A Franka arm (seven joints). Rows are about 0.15 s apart.
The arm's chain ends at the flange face. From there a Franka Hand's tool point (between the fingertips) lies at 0.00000 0.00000 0.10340 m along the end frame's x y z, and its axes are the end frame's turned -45 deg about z.
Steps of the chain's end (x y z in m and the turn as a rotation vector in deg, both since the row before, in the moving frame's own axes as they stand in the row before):
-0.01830, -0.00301, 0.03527, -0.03, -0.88, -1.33
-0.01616, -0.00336, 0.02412, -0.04, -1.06, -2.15
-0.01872, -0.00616, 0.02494, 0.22, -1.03, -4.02
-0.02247, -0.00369, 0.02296, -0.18, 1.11, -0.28
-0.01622, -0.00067, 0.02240, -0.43, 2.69, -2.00
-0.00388, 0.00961, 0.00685, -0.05, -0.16, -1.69
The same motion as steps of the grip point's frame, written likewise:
-0.01199, -0.01614, 0.03526, 0.60, -0.64, -1.33
-0.01048, -0.01508, 0.02410, 0.72, -0.78, -2.15
-0.00997, -0.01915, 0.02492, 0.88, -0.57, -4.02
-0.01209, -0.01685, 0.02294, -0.91, 0.66, -0.28
-0.00804, -0.00801, 0.02228, -2.21, 1.60, -2.00
-0.00981, 0.00392, 0.00685, 0.08, -0.15, -1.69

